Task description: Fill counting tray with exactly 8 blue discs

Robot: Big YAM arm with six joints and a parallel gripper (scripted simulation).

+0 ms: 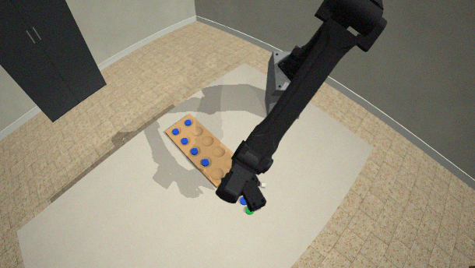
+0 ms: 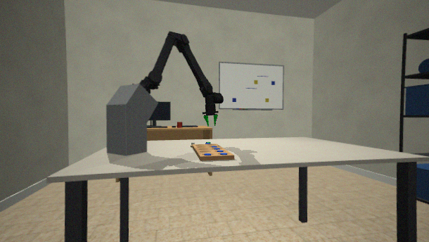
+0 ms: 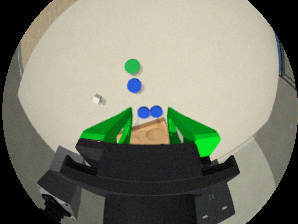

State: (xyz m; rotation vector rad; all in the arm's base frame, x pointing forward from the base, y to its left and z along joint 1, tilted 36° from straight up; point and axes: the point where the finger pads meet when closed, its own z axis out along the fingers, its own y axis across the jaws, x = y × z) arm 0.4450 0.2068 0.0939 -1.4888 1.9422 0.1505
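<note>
The green disc is 13 cm below my hand, 4 cm to the left of it and 2 cm behind it. The rest, counted from my hand: wooden counting tray: 31 cm to the right, 12 cm below, 1 cm behind; then tan disc: 13 cm below, 12 cm behind, 11 cm to the right; then small white cube: 13 cm below, 13 cm behind, 2 cm to the right.
</note>
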